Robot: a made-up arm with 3 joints. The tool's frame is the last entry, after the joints.
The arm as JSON. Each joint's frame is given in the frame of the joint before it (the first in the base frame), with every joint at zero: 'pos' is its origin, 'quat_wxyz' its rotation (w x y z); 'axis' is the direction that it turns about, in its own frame. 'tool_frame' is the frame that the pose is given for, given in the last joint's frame.
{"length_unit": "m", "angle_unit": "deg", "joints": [
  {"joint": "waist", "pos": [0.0, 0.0, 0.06], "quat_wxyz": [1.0, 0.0, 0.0, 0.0], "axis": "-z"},
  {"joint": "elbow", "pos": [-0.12, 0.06, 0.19], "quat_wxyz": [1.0, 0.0, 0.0, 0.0], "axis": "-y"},
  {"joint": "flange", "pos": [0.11, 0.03, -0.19], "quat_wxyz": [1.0, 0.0, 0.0, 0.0], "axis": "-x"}
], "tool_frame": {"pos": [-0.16, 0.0, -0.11], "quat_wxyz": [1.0, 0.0, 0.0, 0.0]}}
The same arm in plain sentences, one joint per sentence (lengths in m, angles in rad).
The arm has three revolute joints in a row. What follows holds with every joint at zero, and every direction is one of the base frame's. Joint 1 lies 0.06 m along +z from the base frame's origin and rotates about -z. Joint 2 lies 0.12 m along -x and 0.06 m along +y and 0.19 m along +z from joint 1 and rotates about -y. Joint 3 lies 0.11 m along +x and 0.03 m along +y and 0.19 m along -z from joint 2 and rotates about -x. The tool frame, which is the frame that the pose is given for, lies 0.16 m along -x and 0.11 m along -z from joint 3; its axes are parallel to the base frame's.
